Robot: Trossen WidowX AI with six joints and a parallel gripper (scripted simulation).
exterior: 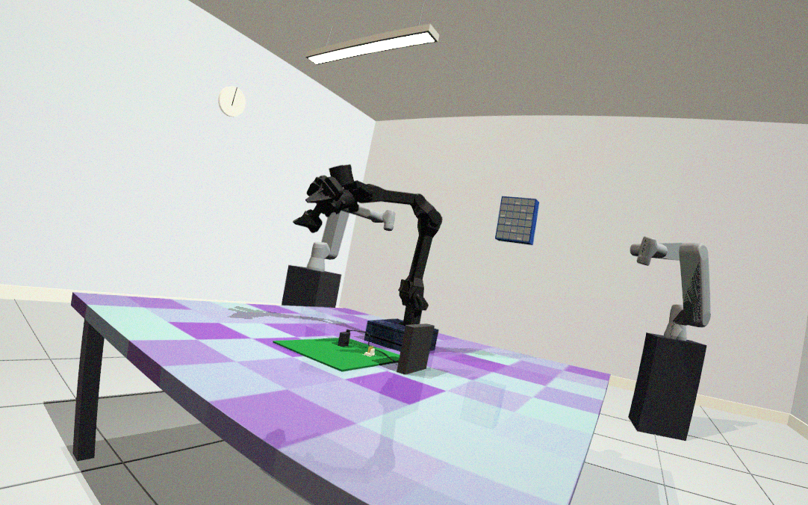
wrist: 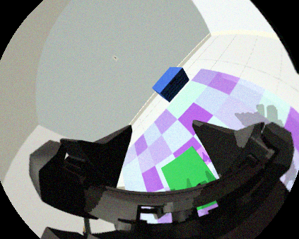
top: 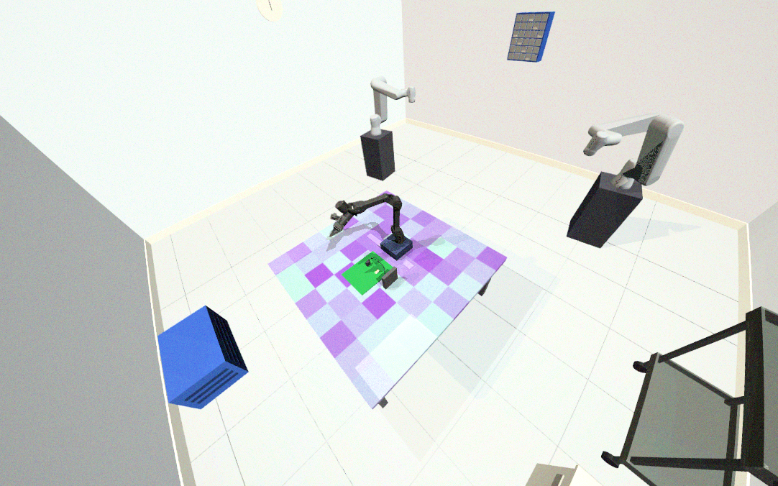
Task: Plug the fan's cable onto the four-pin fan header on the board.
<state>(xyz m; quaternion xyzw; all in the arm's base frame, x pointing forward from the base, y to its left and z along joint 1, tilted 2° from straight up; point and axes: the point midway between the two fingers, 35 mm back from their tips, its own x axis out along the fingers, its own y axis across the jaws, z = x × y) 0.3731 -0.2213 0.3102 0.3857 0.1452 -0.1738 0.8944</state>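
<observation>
My gripper tip is 33 cm above the black plug, 14 cm to the right of it and 13 cm past it. The rest, counted from my gripper tip: green board (36 cm below, 17 cm to the left, 8 cm behind); then dark fan block (36 cm to the left, 29 cm below, 10 cm behind); then cream four-pin header (35 cm below, 23 cm to the left, 12 cm behind).
</observation>
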